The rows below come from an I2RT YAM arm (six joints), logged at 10 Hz.
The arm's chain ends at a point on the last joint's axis. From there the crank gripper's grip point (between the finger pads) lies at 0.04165 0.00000 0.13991 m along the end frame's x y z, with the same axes.
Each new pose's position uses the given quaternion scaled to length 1; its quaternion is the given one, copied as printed.
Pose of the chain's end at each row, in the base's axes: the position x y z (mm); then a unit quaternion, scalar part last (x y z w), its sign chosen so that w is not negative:
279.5 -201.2 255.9 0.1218 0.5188 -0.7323 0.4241
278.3 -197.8 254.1 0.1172 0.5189 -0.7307 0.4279
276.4 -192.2 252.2 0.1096 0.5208 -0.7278 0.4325
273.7 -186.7 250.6 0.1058 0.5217 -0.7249 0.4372
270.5 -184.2 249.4 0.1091 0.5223 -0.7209 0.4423
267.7 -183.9 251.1 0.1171 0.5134 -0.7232 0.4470
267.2 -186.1 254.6 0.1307 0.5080 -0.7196 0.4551
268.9 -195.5 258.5 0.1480 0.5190 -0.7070 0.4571
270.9 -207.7 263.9 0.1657 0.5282 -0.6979 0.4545
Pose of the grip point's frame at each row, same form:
290.7 -342.6 290.6 0.1218 0.5188 -0.7323 0.4241
291.2 -338.9 289.2 0.1172 0.5189 -0.7307 0.4279
292.0 -333.0 287.4 0.1096 0.5208 -0.7278 0.4325
291.3 -327.3 285.8 0.1058 0.5217 -0.7249 0.4372
288.8 -324.9 283.9 0.1091 0.5223 -0.7209 0.4423
284.3 -324.3 287.3 0.1171 0.5134 -0.7232 0.4470
282.6 -326.8 290.4 0.1307 0.5080 -0.7196 0.4551
283.6 -337.6 288.4 0.1480 0.5190 -0.7070 0.4571
283.6 -351.0 288.4 0.1657 0.5282 -0.6979 0.4545

